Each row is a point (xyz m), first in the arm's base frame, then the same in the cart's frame.
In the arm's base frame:
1: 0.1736 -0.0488 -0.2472
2: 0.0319 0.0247 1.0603
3: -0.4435 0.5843 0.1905
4: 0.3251 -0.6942 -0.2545
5: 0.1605 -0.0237 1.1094
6: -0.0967 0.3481 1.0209
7: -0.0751 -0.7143 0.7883
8: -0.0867 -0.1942 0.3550
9: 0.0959 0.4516 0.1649
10: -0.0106 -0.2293 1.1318
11: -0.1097 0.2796 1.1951
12: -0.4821 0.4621 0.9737
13: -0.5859 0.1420 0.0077
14: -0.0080 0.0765 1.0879
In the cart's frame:
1: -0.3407 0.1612 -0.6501
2: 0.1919 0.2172 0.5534
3: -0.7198 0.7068 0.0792
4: -0.1400 -0.4581 -0.7753
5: 0.3323 0.1865 0.5279
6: 0.0245 0.5205 0.6054
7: 0.0486 -0.5299 0.3235
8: -0.2412 -0.0167 -0.0098
9: -0.2565 0.6474 -0.2225
10: 0.2213 -0.0401 0.6195
11: 0.1096 0.4511 0.7576
12: -0.3419 0.5818 0.7658
13: -0.8826 0.2491 -0.0363
14: 0.1658 0.2633 0.6006

